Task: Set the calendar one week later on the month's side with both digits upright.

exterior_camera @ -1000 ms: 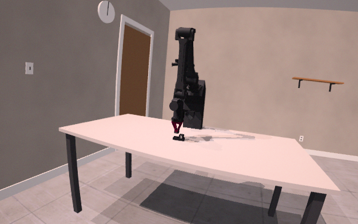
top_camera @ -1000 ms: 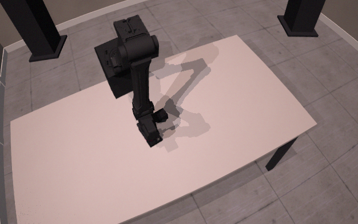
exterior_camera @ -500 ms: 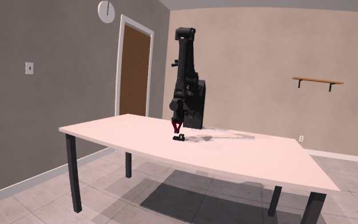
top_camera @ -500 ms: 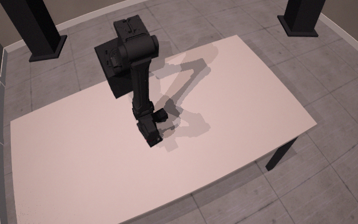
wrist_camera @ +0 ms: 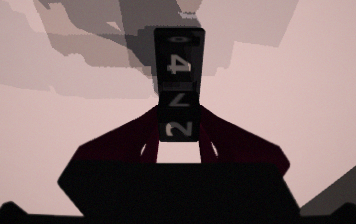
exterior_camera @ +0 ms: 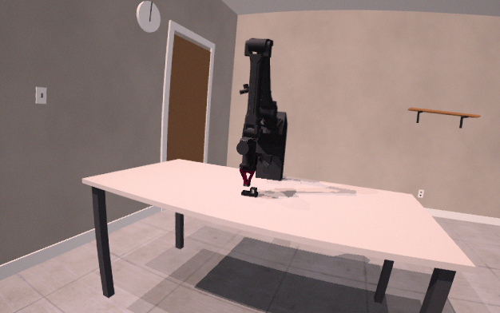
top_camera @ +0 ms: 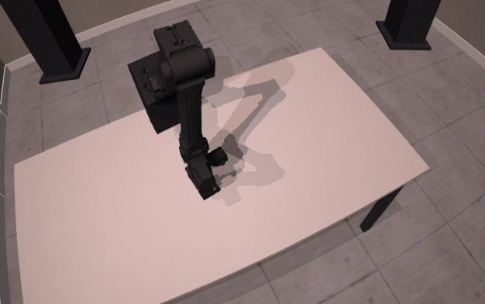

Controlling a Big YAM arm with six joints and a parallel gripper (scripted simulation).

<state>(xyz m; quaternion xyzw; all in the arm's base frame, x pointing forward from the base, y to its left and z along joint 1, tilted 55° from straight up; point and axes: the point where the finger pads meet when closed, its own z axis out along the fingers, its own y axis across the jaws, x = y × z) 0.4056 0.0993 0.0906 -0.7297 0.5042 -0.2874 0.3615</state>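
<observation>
Right now my hand is 10 mm past the black tray, 10 mm to the right of it and 50 mm above it. Also, from my hand: black calendar block 20 mm behind, 30 mm to the left, 40 mm below.
</observation>
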